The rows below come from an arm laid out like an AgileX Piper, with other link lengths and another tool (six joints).
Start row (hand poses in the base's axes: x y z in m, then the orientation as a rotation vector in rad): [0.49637 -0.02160 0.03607 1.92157 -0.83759 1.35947]
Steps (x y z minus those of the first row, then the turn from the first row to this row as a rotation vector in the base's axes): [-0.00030 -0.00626 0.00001 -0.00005 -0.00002 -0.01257]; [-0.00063 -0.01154 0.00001 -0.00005 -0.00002 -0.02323]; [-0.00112 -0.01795 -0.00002 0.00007 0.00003 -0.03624]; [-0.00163 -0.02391 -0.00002 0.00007 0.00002 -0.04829]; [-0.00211 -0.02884 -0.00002 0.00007 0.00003 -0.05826]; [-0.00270 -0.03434 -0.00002 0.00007 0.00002 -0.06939]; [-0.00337 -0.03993 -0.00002 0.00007 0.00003 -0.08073]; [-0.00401 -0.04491 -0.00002 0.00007 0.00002 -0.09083]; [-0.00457 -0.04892 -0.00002 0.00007 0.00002 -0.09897]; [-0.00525 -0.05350 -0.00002 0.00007 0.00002 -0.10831]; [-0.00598 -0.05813 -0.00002 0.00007 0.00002 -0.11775]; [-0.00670 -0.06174 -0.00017 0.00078 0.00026 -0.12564]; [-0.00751 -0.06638 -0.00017 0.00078 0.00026 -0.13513]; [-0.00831 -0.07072 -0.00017 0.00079 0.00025 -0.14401]
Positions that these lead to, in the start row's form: [0.49607 -0.02786 0.03608 1.91317 -0.84827 1.35209]; [0.49574 -0.03314 0.03608 1.90606 -0.85730 1.34578]; [0.49525 -0.03955 0.03605 1.89746 -0.86834 1.33800]; [0.49474 -0.04551 0.03605 1.88935 -0.87844 1.33085]; [0.49426 -0.05044 0.03605 1.88263 -0.88675 1.32490]; [0.49367 -0.05594 0.03605 1.87509 -0.89599 1.31826]; [0.49300 -0.06153 0.03605 1.86739 -0.90534 1.31147]; [0.49236 -0.06651 0.03605 1.86050 -0.91364 1.30542]; [0.49180 -0.07052 0.03605 1.85493 -0.92029 1.30053]; [0.49112 -0.07510 0.03605 1.84853 -0.92790 1.29491]; [0.49039 -0.07973 0.03605 1.84204 -0.93555 1.28922]; [0.48967 -0.08334 0.03590 1.83725 -0.94240 1.28407]; [0.48886 -0.08798 0.03590 1.83069 -0.95003 1.27833]; [0.48806 -0.09232 0.03590 1.82453 -0.95715 1.27296]
